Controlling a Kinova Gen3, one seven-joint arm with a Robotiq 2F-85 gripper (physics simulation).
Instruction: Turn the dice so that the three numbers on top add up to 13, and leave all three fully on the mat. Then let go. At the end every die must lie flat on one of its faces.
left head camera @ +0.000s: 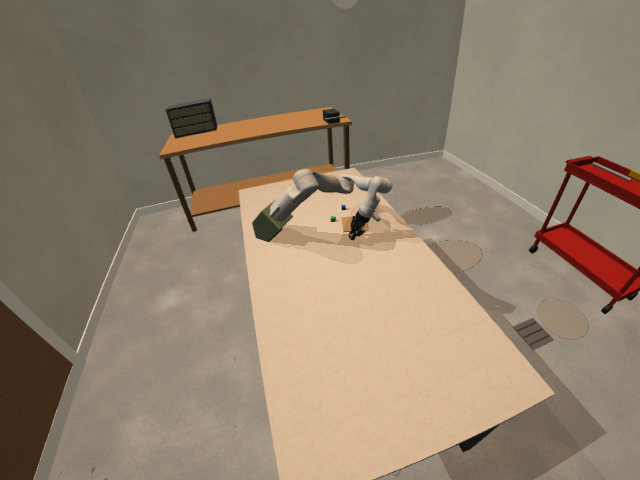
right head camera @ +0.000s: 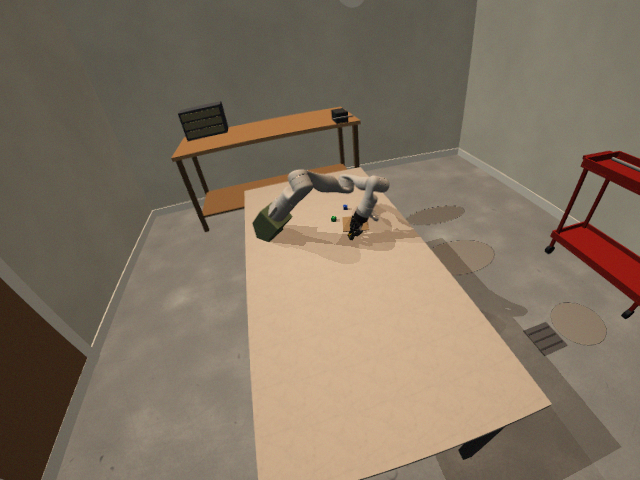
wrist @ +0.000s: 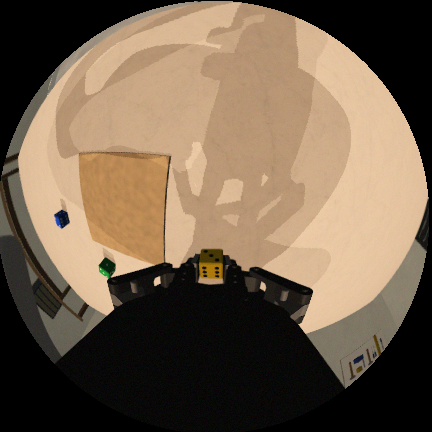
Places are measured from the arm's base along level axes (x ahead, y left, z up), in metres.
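Where they show: gripper, fingertip midpoint: (left head camera: 350,237) (right head camera: 349,237) (wrist: 211,261); arm's base, link origin: (left head camera: 278,213) (right head camera: 277,213).
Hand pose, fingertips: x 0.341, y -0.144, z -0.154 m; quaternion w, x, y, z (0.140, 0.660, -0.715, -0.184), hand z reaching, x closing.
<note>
Things, the pixels of their top centre, and the offset from my fingertips. Level surfaces: height alone.
- yellow die, top centre: (wrist: 210,271) 0.007 m ahead, 0.001 m right, 0.021 m up
- tan square mat, top centre: (wrist: 113,211) (right head camera: 355,223) (left head camera: 354,223) 0.070 m ahead, 0.115 m left, 0.000 m up
- green die, top centre: (wrist: 103,272) (right head camera: 333,217) (left head camera: 332,217) 0.033 m back, 0.190 m left, 0.021 m up
- blue die, top centre: (wrist: 56,221) (right head camera: 345,205) (left head camera: 343,205) 0.067 m ahead, 0.282 m left, 0.021 m up
- light table, surface height: 0.004 m down
The yellow die (wrist: 211,263) (left head camera: 352,236) (right head camera: 351,236) is between the fingertips of my gripper (wrist: 211,261), which is shut on it. In the wrist view its upper visible face shows three pips and the face toward the camera shows six. It is off the mat, beside the mat's near edge. The tan square mat (wrist: 127,205) (left head camera: 346,225) (right head camera: 347,225) lies on the table, left of the gripper in the wrist view. The green die (wrist: 106,267) (left head camera: 332,219) (right head camera: 333,218) and the blue die (wrist: 62,219) (left head camera: 343,207) (right head camera: 345,207) are on the table outside the mat. Their pips are too small to read surely.
The light table (left head camera: 361,335) (right head camera: 361,335) carries the arm on its green base (left head camera: 266,226) (right head camera: 266,225). A brown workbench (left head camera: 258,129) (right head camera: 268,128) stands behind, and a red cart (left head camera: 584,253) (right head camera: 594,250) stands to the right, away from the table.
</note>
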